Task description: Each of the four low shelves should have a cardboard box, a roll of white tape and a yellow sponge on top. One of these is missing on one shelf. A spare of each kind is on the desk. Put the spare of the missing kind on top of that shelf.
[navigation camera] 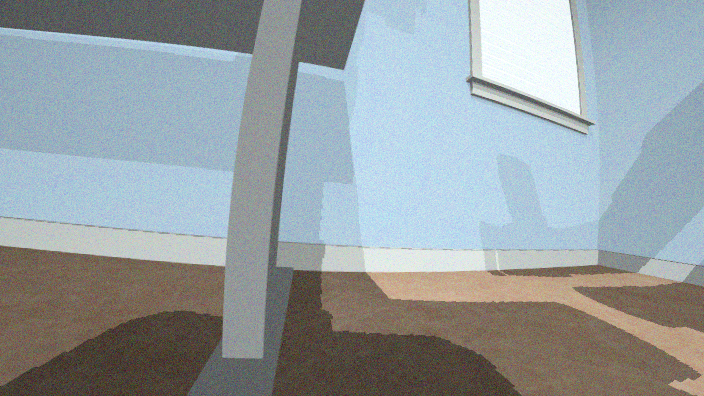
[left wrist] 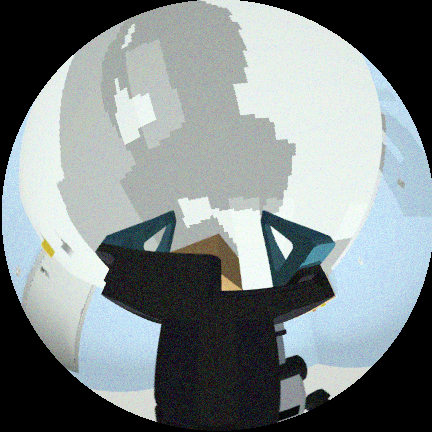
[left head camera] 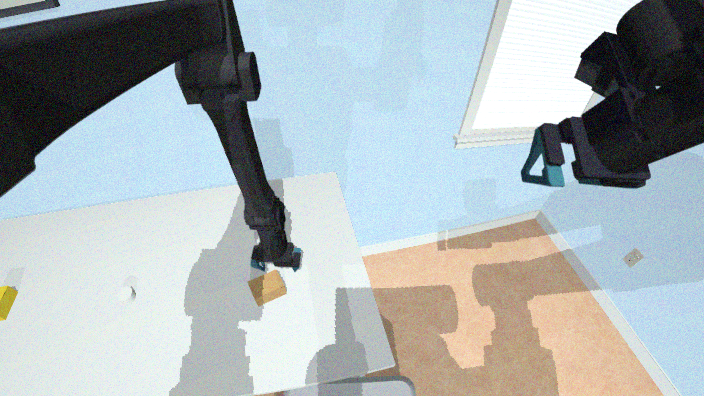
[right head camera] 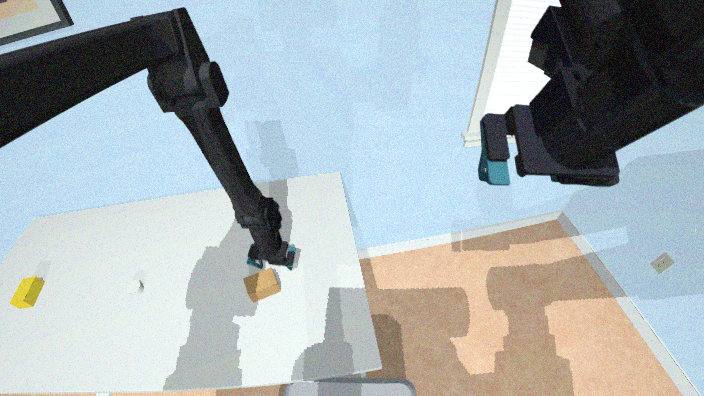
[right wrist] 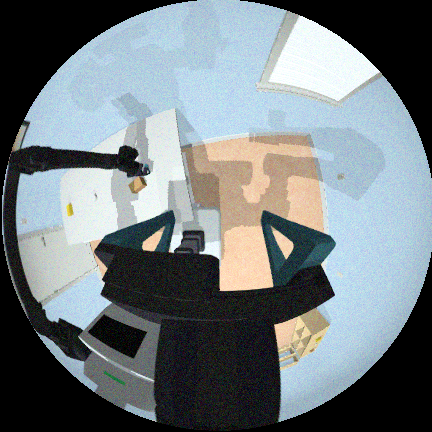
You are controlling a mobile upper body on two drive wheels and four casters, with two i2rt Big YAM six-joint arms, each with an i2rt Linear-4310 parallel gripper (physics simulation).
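Places are measured from the left arm's base along level axes (x down, y back, z left), in metres.
Pixels of known places: left gripper, between the fingertips: (left wrist: 217, 215) (left head camera: 279, 270) (right head camera: 276, 268) (right wrist: 143, 173); right gripper, between the fingertips: (left head camera: 551, 177) (right head camera: 516, 175) (right wrist: 217, 214).
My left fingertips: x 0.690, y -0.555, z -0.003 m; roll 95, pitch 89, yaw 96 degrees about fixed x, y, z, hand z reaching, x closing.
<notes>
Behind a point stands the place of what it marks.
The spare cardboard box (left head camera: 270, 287) {x 0.640, y -0.469, z 0.006 m} (right head camera: 262, 285) {x 0.640, y -0.466, z 0.011 m} (left wrist: 227, 255) {x 0.671, y -0.509, z -0.014 m} (right wrist: 137, 185) {x 0.640, y -0.471, z 0.001 m} sits on the white desk (left head camera: 75, 250) {x 0.690, y -0.592, z 0.786 m} (right head camera: 100, 240) {x 0.690, y -0.621, z 0.776 m} (right wrist: 165, 135) {x 0.690, y -0.787, z -0.141 m}. My left gripper (left head camera: 278, 266) {x 0.690, y -0.555, z -0.003 m} (right head camera: 273, 264) {x 0.690, y -0.555, z -0.003 m} (left wrist: 217, 215) {x 0.690, y -0.555, z -0.003 m} is open and empty, pointing down close beside the box on its far side; its palm hides part of the box in the left wrist view. The white tape roll (left head camera: 126, 293) {x 0.666, y -0.435, z 0.463 m} (right head camera: 135, 286) {x 0.666, y -0.435, z 0.461 m} and the yellow sponge (left head camera: 6, 302) {x 0.667, y -0.363, z 0.907 m} (right head camera: 27, 292) {x 0.646, y -0.348, z 0.904 m} (left wrist: 47, 248) {x 0.663, y -0.362, z 0.906 m} (right wrist: 70, 209) {x 0.667, y -0.356, z 0.905 m} lie farther left on the desk. My right gripper (right wrist: 217, 214) {x 0.130, y -0.350, z -0.454 m} is open and empty, raised right of the desk.
A low wooden shelf (right wrist: 314, 322) {x 1.013, y 1.563, z -2.057 m} with compartments shows at the lower right of the right wrist view. A grey desk leg (navigation camera: 252, 200) {x 1.189, y -0.575, z -0.120 m} stands close in front in the navigation view. A window (navigation camera: 525, 50) {x 0.299, y -1.229, z -1.084 m} is in the far wall. The desk's right edge borders brown floor (left head camera: 590, 340) {x 1.410, y -0.388, z -1.667 m}.
</notes>
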